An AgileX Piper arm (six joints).
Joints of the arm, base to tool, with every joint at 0 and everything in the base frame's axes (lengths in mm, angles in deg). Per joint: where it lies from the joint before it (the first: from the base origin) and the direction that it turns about. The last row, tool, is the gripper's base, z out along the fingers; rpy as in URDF.
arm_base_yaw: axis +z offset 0 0 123
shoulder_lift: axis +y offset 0 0 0
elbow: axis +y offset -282.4 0 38.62
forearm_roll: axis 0.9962 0 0.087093 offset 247.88 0 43.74
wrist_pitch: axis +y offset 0 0 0
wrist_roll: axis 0.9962 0 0.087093 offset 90.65 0 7.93
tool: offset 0 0 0 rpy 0 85.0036 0
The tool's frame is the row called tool.
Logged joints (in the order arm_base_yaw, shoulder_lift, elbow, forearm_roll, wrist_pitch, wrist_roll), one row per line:
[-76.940, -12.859, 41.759, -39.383, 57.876, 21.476]
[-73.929, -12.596, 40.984, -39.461, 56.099, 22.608]
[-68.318, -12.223, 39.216, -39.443, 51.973, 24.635]
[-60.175, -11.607, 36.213, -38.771, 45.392, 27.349]
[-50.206, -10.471, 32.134, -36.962, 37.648, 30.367]
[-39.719, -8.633, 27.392, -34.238, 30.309, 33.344]
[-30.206, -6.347, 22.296, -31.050, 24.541, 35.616]
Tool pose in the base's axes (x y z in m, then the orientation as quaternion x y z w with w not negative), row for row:
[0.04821, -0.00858, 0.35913, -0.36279, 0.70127, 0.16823, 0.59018]
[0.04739, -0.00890, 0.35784, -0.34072, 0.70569, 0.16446, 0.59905]
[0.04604, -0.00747, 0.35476, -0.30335, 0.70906, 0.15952, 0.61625]
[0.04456, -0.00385, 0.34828, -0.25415, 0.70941, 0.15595, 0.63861]
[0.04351, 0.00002, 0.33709, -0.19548, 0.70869, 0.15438, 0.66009]
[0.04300, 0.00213, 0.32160, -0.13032, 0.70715, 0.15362, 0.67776]
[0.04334, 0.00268, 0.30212, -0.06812, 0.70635, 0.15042, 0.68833]
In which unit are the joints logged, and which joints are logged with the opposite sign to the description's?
The joints are logged in degrees. Opposite sign: arm_base_yaw, shoulder_lift, elbow.
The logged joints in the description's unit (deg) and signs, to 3 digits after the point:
[76.940, 12.859, -41.759, -39.383, 57.876, 21.476]
[73.929, 12.596, -40.984, -39.461, 56.099, 22.608]
[68.318, 12.223, -39.216, -39.443, 51.973, 24.635]
[60.175, 11.607, -36.213, -38.771, 45.392, 27.349]
[50.206, 10.471, -32.134, -36.962, 37.648, 30.367]
[39.719, 8.633, -27.392, -34.238, 30.309, 33.344]
[30.206, 6.347, -22.296, -31.050, 24.541, 35.616]

